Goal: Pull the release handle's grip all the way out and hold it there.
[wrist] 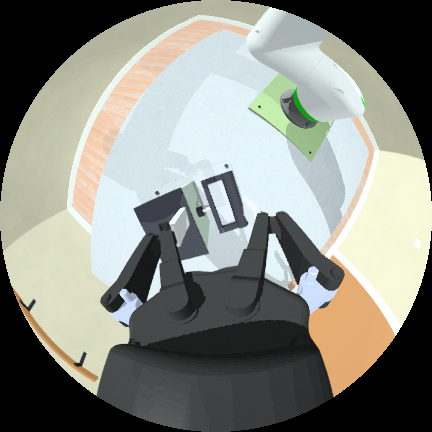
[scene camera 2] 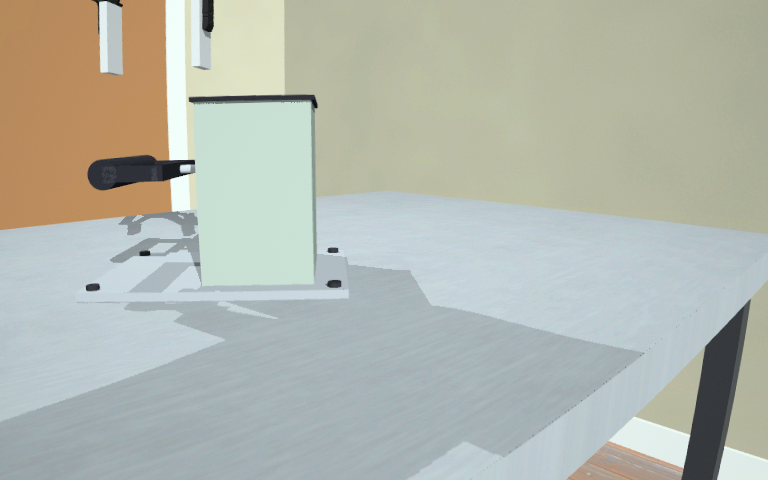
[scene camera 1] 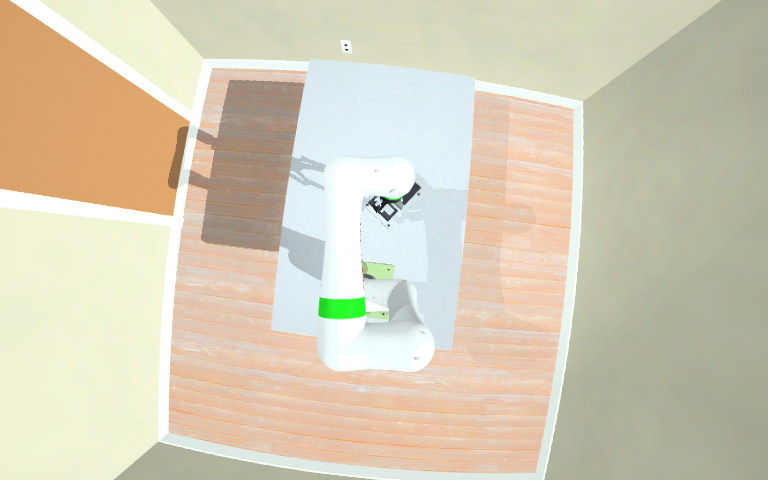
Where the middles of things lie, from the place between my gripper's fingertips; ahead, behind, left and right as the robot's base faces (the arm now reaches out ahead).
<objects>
Right now the base plate (scene camera 2: 146, 277) is 20 cm below my hand, 6 cm ahead of it and 1 cm to the right of it.
</objects>
